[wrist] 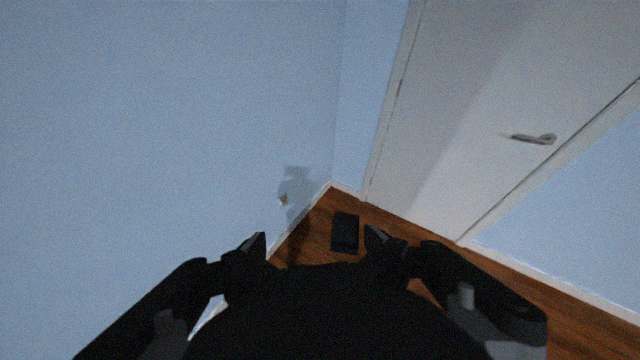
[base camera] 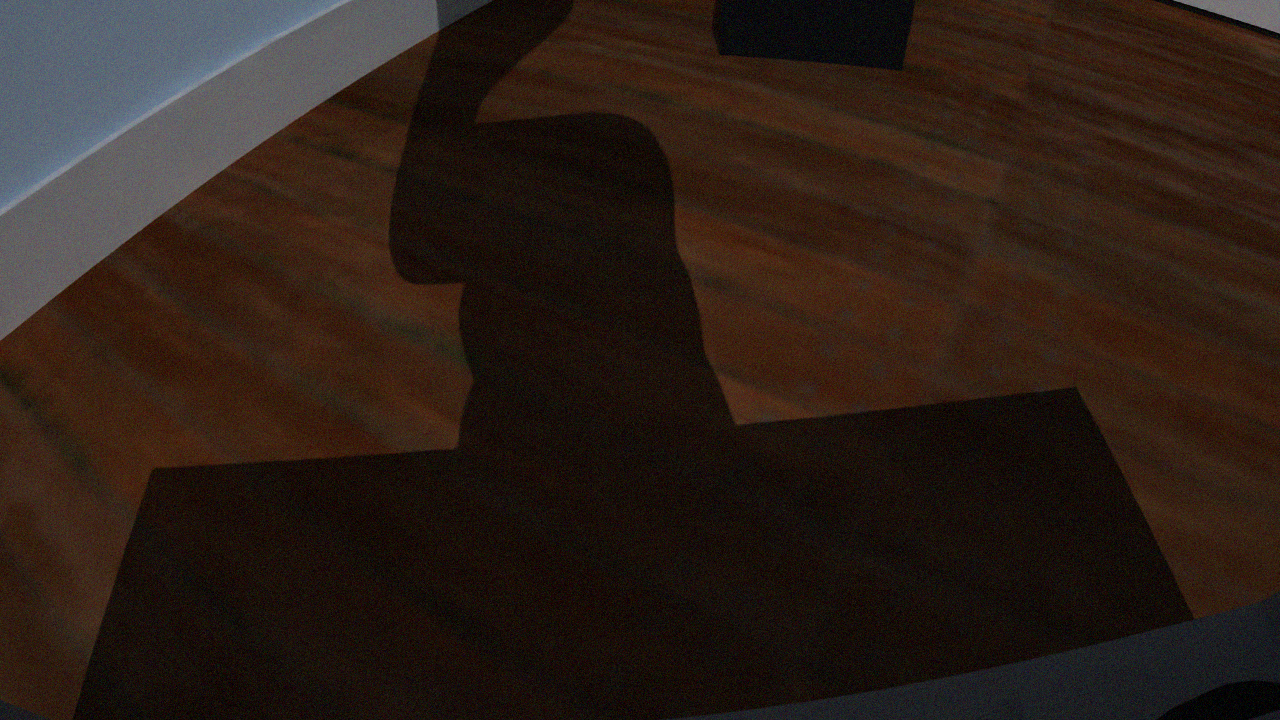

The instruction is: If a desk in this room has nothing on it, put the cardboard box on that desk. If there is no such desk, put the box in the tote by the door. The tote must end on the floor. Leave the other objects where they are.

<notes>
I see my gripper, a dark tote and a white door.
</notes>
